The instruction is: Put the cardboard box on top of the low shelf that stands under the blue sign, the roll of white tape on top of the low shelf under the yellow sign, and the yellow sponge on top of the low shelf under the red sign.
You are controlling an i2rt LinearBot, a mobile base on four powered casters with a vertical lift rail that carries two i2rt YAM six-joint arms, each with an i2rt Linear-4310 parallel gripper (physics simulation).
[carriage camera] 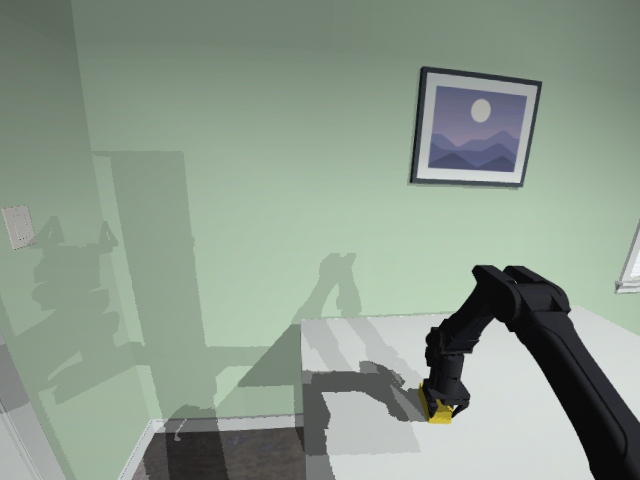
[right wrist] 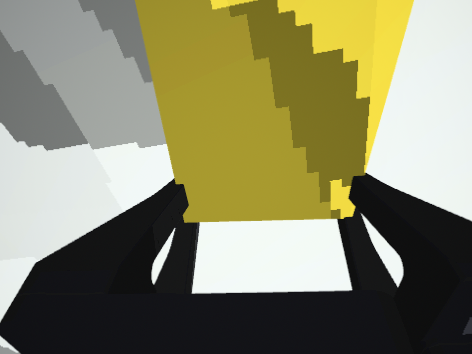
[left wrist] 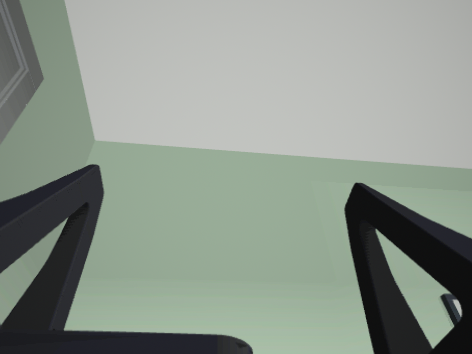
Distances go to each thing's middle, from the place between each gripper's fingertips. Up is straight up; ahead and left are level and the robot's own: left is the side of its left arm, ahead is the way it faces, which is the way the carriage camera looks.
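My right hand, 50 mm short of the yellow sponge (right wrist: 266, 117). Framed mountain picture (carriage camera: 471, 128), from my right hand: 330 mm to the right, 600 mm ahead, 820 mm above.
My left hand, 720 mm to the left of the yellow sponge, 420 mm short of it, 660 mm above it. Framed mountain picture, from my left hand: 1040 mm to the right, 980 mm ahead, 160 mm above.
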